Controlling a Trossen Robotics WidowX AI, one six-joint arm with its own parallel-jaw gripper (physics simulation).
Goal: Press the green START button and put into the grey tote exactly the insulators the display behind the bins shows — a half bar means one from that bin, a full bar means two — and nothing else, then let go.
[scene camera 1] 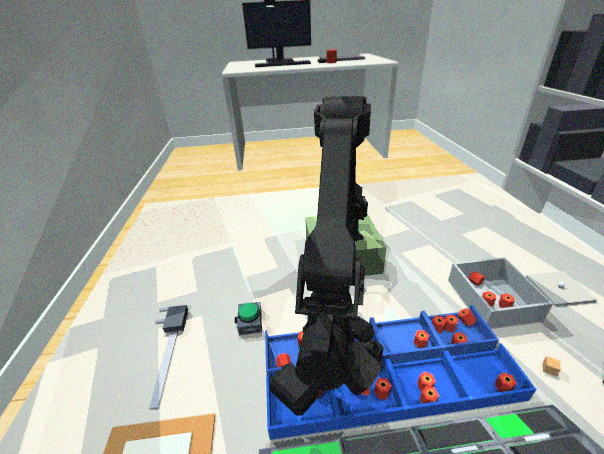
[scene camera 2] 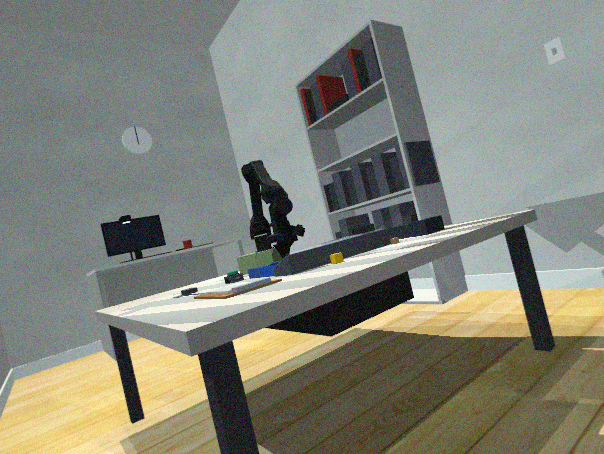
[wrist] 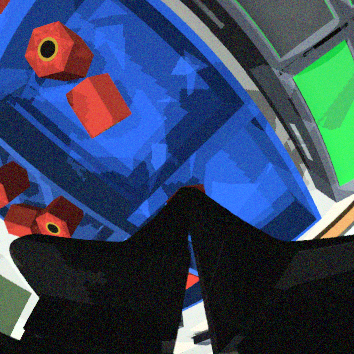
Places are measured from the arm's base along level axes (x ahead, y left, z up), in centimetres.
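Pixels of known places: gripper, fingertip midpoint: (wrist: 187, 194); arm's base, origin of the base link: (scene camera 2: 264, 250).
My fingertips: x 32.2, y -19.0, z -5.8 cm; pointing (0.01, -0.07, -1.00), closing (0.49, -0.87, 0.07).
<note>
For each thing: its middle in the pictures, then the offset to it from my fingertips. "pt": a spot on its surface instead.
- grey tote, body centre: (scene camera 1: 495, 290) (scene camera 2: 342, 244) dx -7.8, dy +43.8, dz +0.1 cm
- green START button, body centre: (scene camera 1: 249, 315) (scene camera 2: 233, 276) dx -20.5, dy -8.9, dz -0.6 cm
- caliper-like tool, surface spot: (scene camera 1: 165, 367) pt dx -15.0, dy -26.3, dz -2.3 cm
- orange-brown board, surface spot: (scene camera 1: 202, 432) pt dx -0.7, dy -20.2, dz -2.0 cm
- small wooden block, body centre: (scene camera 1: 551, 366) dx +9.2, dy +40.1, dz -1.6 cm
- thin plate, body centre: (scene camera 1: 559, 287) dx -5.0, dy +60.5, dz -2.2 cm
- yellow block, body centre: (scene camera 2: 336, 258) dx +23.3, dy -1.9, dz -1.2 cm
My gripper (scene camera 1: 322, 384) (wrist: 187, 194) is shut and empty, low over the front-left bin of the blue bin tray (scene camera 1: 350, 415) (wrist: 314, 216). A red insulator (wrist: 196, 188) shows partly behind its fingertips. Other red insulators (scene camera 1: 383, 388) (scene camera 1: 426, 380) (scene camera 1: 505, 382) (wrist: 99, 106) lie in the bins. The grey tote (scene camera 1: 517, 315), right of the bins, holds three red insulators (scene camera 1: 476, 278) (scene camera 1: 489, 298) (scene camera 1: 506, 300). The green START button (scene camera 1: 248, 311) stands left of the bins. The display (scene camera 1: 455, 434) (scene camera 2: 360, 245) shows green bars (scene camera 1: 510, 426) (wrist: 327, 115); its front edge is cut off in scene view 1.
A green box (scene camera 1: 372, 255) (scene camera 2: 257, 261) stands by the arm. A caliper-like tool (scene camera 1: 165, 367) and an orange-brown board (scene camera 1: 202, 432) lie left. A small wooden block (scene camera 1: 551, 366) is right of the bins. A thin plate (scene camera 1: 570, 295) lies beside the tote. A yellow block (scene camera 2: 336, 258) is by the display.
</note>
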